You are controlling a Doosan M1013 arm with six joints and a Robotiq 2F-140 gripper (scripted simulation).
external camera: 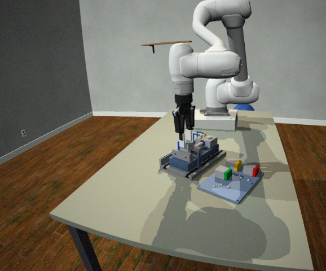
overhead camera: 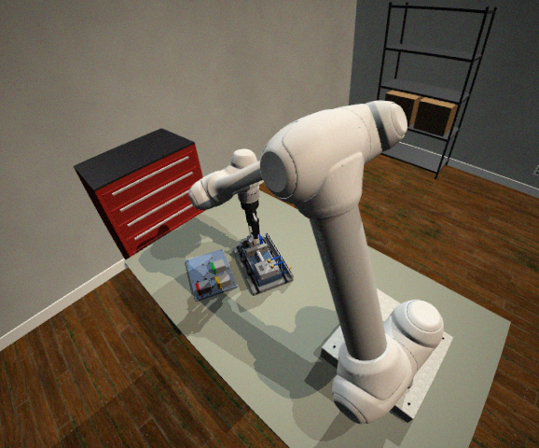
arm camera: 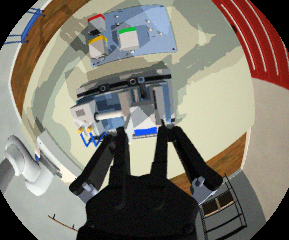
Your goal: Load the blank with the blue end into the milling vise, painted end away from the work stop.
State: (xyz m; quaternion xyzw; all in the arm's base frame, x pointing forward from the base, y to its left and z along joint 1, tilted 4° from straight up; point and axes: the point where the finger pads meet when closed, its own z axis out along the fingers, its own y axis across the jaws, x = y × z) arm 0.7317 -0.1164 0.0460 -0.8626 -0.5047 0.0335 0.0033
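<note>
Right now the blue-ended blank is 30 mm below my hand. From my hand the other things lie so: green-ended blank: 90 mm ahead, 180 mm to the left, 120 mm below; yellow-ended blank: 10 mm ahead, 220 mm to the left, 120 mm below; infeed plate: 110 mm ahead, 220 mm to the left, 140 mm below.
</note>
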